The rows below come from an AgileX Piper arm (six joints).
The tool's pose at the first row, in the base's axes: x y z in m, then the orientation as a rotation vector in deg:
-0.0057 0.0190 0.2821 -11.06 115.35 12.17
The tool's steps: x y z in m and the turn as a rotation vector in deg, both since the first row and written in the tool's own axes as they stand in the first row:
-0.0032 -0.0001 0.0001 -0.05 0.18 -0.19
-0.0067 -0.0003 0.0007 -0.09 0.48 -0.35
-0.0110 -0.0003 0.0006 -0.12 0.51 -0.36
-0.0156 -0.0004 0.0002 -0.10 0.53 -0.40
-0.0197 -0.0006 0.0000 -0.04 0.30 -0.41
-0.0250 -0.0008 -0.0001 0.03 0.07 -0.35
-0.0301 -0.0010 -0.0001 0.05 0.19 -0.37
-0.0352 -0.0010 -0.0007 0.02 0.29 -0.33
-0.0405 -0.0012 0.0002 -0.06 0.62 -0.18
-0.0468 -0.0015 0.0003 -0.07 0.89 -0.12
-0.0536 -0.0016 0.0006 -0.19 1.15 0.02
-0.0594 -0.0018 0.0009 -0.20 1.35 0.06
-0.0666 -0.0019 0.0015 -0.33 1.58 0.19
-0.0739 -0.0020 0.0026 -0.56 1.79 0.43
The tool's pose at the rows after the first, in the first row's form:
-0.0042 0.0191 0.2849 -11.31 115.50 12.09
-0.0021 0.0192 0.2878 -11.54 115.77 12.01
-0.0003 0.0193 0.2917 -11.57 115.80 12.03
0.0013 0.0193 0.2960 -11.60 115.81 11.99
0.0030 0.0193 0.2998 -11.54 115.59 11.93
0.0052 0.0193 0.3046 -11.40 115.37 11.91
0.0075 0.0193 0.3092 -11.43 115.49 11.87
0.0092 0.0194 0.3140 -11.42 115.59 11.92
0.0123 0.0196 0.3184 -11.37 115.94 12.08
0.0152 0.0196 0.3240 -11.35 116.21 12.11
0.0184 0.0199 0.3300 -11.32 116.48 12.31
0.0212 0.0200 0.3351 -11.32 116.68 12.33
0.0249 0.0203 0.3413 -11.30 116.92 12.53
0.0291 0.0208 0.3474 -11.24 117.14 12.91

